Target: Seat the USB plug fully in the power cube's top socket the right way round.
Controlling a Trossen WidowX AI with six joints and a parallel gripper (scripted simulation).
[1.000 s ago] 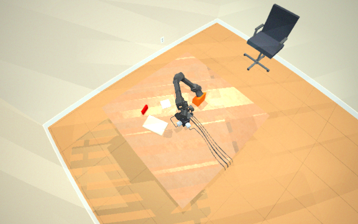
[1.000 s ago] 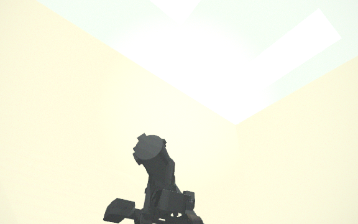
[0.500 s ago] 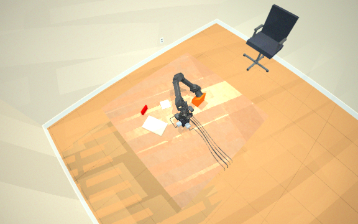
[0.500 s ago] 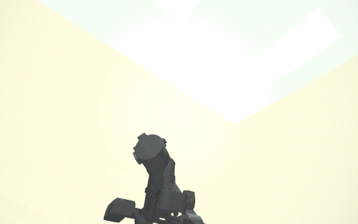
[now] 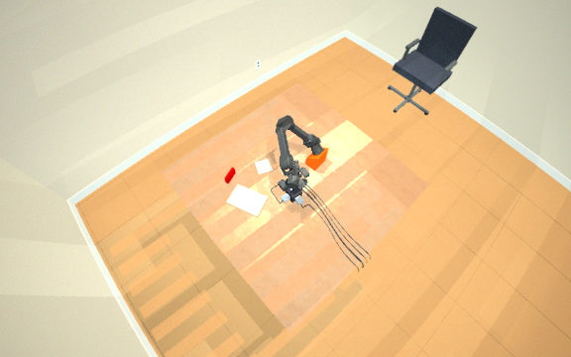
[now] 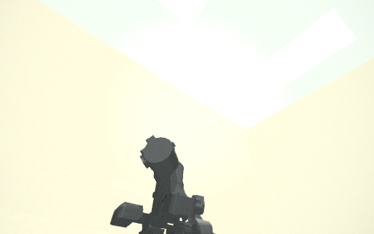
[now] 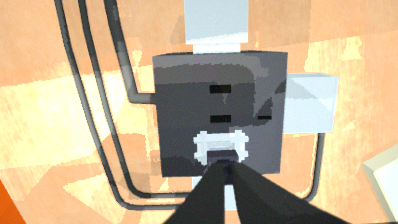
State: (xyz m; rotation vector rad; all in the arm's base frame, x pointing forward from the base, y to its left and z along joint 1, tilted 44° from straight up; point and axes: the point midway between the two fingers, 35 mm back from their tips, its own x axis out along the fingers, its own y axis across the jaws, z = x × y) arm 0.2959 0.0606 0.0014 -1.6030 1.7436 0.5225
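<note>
My gripper tip is now 5 cm above the USB socket and 1 cm to the left of it. Round my gripper tip: red block: 38 cm to the right, 19 cm ahead, 9 cm below; USB plug: 2 cm below.
</note>
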